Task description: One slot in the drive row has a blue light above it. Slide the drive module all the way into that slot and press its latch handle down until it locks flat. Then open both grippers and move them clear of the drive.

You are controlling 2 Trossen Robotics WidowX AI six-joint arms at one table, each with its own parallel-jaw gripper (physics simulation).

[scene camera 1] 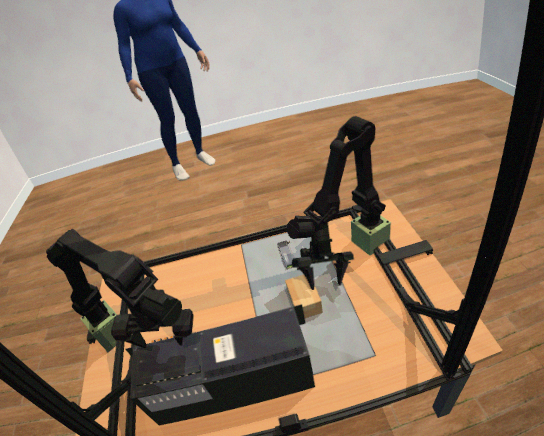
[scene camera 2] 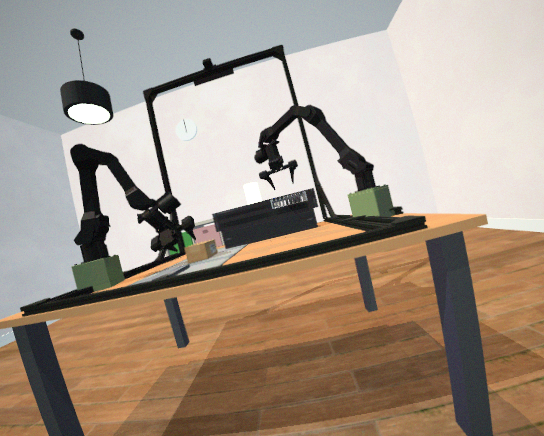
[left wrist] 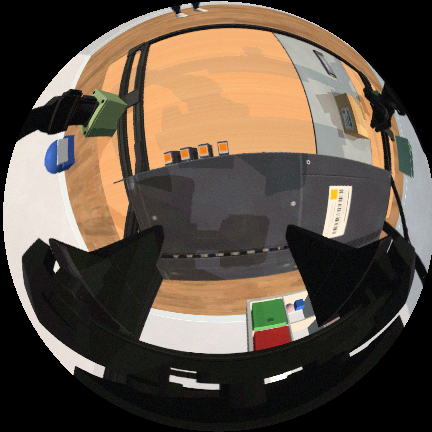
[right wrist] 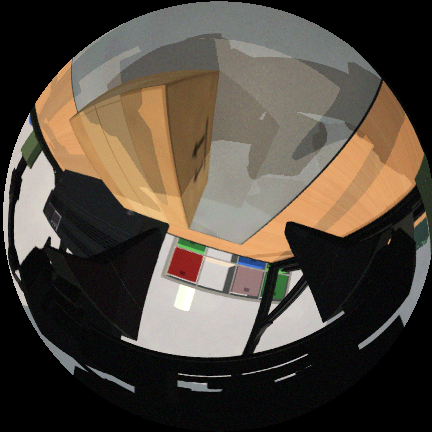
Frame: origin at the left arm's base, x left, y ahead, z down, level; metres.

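Seen in the pictures: left gripper, fingertip midpoint: [scene camera 1: 163, 345] [scene camera 2: 283, 186] [left wrist: 226, 231] [right wrist: 54, 241]; right gripper, fingertip midpoint: [scene camera 1: 326, 287] [scene camera 2: 186, 245] [left wrist: 373, 129] [right wrist: 224, 231]; left arm's base at its link origin: [scene camera 1: 98, 316] [scene camera 2: 367, 189] [left wrist: 88, 110]; right arm's base at its link origin: [scene camera 1: 370, 221] [scene camera 2: 96, 260].
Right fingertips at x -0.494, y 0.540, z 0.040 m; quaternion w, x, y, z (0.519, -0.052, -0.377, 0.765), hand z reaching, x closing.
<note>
Pixels of each thing's top centre, then the offset from my right fingertips to it. Level surfaces: height alone.
- drive module at its top centre: [scene camera 2: 171, 271] [scene camera 1: 287, 252] dz +0.055, dx +0.241, dy +0.088 m
- grey mat at its surface level: dz +0.064 m
- dark drive chassis at its top centre: [left wrist: 323, 219] [scene camera 1: 214, 352] [right wrist: 76, 247] [scene camera 2: 263, 201] dz -0.109, dx +0.043, dy -0.387 m
- tan box at its top centre: [right wrist: 127, 180] [scene camera 1: 302, 290] [left wrist: 360, 115] [scene camera 2: 200, 243] dz +0.005, dx +0.058, dy -0.046 m
The drive module [scene camera 1: 285, 254] [left wrist: 325, 64], a small silver-grey unit, lies on the grey mat [scene camera 1: 340, 347] [left wrist: 299, 55]. The dark drive chassis [scene camera 1: 265, 345] [scene camera 2: 265, 225] [left wrist: 225, 195] [right wrist: 95, 210] stands on the table. Several orange-faced latch ends [left wrist: 203, 150] stick out along one long side. The blue light and its slot do not show. My left gripper [scene camera 1: 159, 342] [scene camera 2: 283, 186] [left wrist: 226, 231] is open and empty above the chassis top. My right gripper [scene camera 1: 326, 285] [scene camera 2: 188, 245] [right wrist: 224, 231] is open and empty beside the tan box, one finger overlapping it in scene camera 1.
The tan box [scene camera 1: 305, 296] [scene camera 2: 201, 251] [left wrist: 356, 115] [right wrist: 145, 150] sits on the mat between the drive module and the chassis. Black frame rails run along the table edges. A dark frame post [scene camera 1: 490, 200] rises at the right in scene camera 1.
</note>
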